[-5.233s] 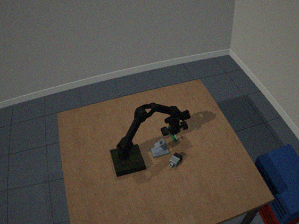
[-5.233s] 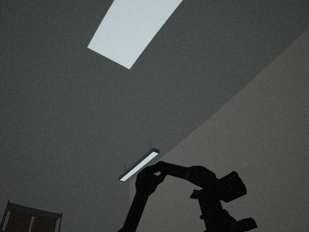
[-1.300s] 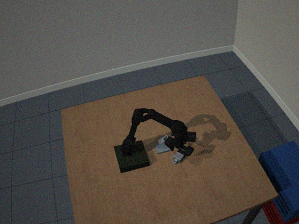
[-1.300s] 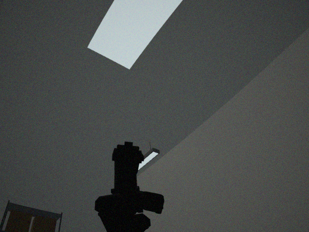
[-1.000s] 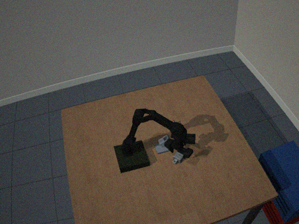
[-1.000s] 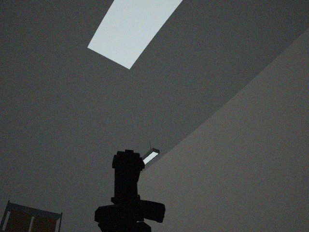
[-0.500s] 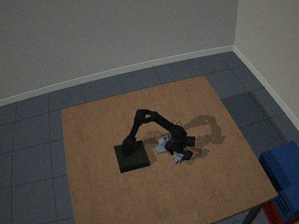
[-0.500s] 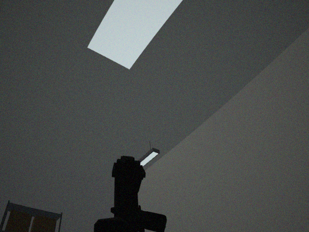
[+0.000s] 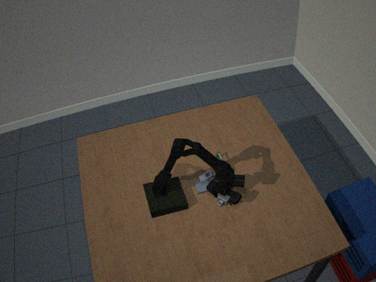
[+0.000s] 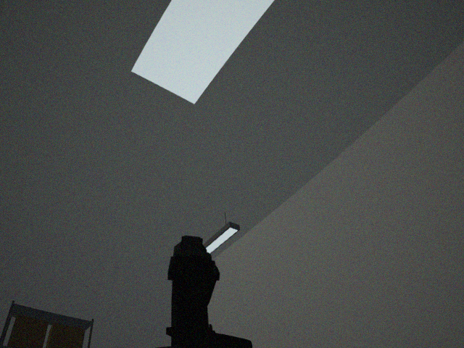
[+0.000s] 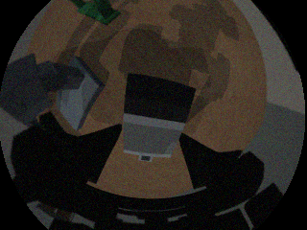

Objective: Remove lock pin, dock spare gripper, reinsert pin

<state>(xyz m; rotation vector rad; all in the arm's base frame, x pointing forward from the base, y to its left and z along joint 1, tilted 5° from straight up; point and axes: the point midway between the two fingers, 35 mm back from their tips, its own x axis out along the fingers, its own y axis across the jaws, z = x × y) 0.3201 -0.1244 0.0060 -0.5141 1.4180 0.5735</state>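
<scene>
Right now my gripper tip is 1 cm to the right of the spare gripper, 1 cm below it and 1 cm short of it. The rest, counted from my gripper tip: grey mount: 14 cm to the left, 6 cm behind, 4 cm above; then green pin cradle: 25 cm to the left, 6 cm ahead, 1 cm above.
</scene>
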